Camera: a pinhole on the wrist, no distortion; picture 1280 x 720 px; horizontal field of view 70.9 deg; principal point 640.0 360.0 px. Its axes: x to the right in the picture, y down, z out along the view. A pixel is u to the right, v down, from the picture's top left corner.
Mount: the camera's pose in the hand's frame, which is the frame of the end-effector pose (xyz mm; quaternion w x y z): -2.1 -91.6 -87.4 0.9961 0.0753 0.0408 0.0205
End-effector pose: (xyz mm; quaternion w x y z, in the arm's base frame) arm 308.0 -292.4 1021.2 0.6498 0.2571 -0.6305 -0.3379
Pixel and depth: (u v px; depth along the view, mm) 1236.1 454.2 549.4
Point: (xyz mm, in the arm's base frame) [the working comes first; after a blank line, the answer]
In the camera's frame: 364.3 57.6 549.4

-144.0 -625.0 1239.0
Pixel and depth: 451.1 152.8 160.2
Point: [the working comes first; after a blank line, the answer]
In the camera's frame: -33.7 -36.9 160.2

223.8 -368.4 896.0
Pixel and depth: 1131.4 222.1 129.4
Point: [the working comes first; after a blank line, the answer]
In the camera's frame: 70.7 -19.9 129.4

260.2 -431.8 978.5
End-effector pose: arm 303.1 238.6 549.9 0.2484 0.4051 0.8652 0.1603
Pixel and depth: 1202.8 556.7 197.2
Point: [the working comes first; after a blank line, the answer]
In the camera's frame: 123.5 43.2 197.2

241.6 307.7 388.8
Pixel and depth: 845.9 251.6 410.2
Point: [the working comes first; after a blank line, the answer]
In the camera's frame: 94.0 -49.5 410.2

279.7 239.2 168.2
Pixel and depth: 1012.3 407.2 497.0
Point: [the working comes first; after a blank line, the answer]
In the camera's frame: 205.8 26.1 497.0

307.0 378.1 92.6
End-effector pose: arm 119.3 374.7 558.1 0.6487 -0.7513 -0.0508 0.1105
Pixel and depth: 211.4 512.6 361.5
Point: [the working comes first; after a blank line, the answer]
In the camera's frame: -172.4 61.4 361.5

-83.2 637.9 625.0
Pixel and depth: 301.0 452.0 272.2
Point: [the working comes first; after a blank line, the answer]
In the camera's frame: -102.7 27.9 272.2

2.0 559.4 648.2
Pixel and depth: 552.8 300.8 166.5
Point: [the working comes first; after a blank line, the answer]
In the camera's frame: -16.2 -11.0 166.5

106.5 466.9 674.3
